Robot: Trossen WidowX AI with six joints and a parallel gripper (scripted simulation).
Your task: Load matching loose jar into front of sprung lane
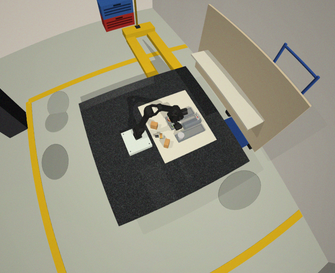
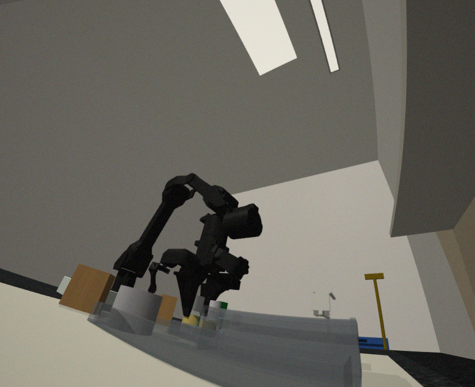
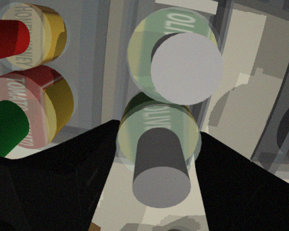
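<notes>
My gripper tip is 130 mm to the left of the wide grey cylinder and 10 mm above it. The rest, counted from my gripper tip: clear lane rack: 140 mm ahead, 30 mm to the right, 20 mm below; pale pusher plate: 150 mm ahead, 40 mm to the right, 10 mm above.
</notes>
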